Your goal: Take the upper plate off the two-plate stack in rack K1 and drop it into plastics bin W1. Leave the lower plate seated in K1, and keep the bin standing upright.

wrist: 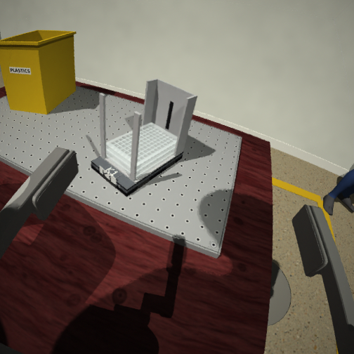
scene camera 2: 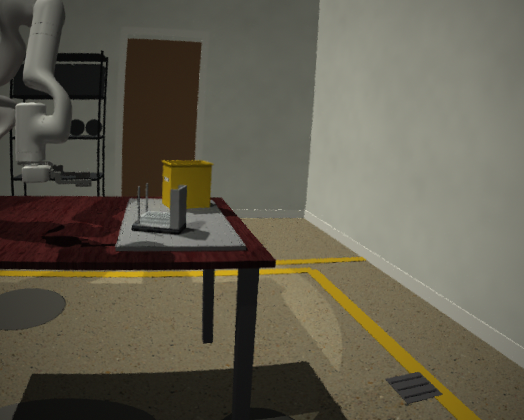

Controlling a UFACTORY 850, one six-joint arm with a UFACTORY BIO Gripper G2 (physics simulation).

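Note:
Rack K1 (scene camera 2: 178,207) (wrist: 186,122) stands on the perforated board, with a tall panel at one side, two thin posts opposite and a dark base. In the wrist view the clear upper plate (wrist: 151,138) lies flat on the lower plate (wrist: 156,162) between them; the boundary between the plates is hard to make out. Yellow plastics bin W1 (scene camera 2: 187,185) (wrist: 35,82) stands upright behind the rack in the scene view, and at the upper left in the wrist view. My gripper (scene camera 2: 86,180) (wrist: 185,192) is open and empty, above the table and well to the left of the rack in the scene view.
The grey perforated board (scene camera 2: 215,241) (wrist: 187,227) lies on the dark red table (scene camera 2: 75,255) (wrist: 210,290), near its right edge in the scene view. A black shelf unit (scene camera 2: 104,165) and a brown door (scene camera 2: 160,110) are in the background. A blue-clad leg (wrist: 344,187) shows at the wrist view's right edge.

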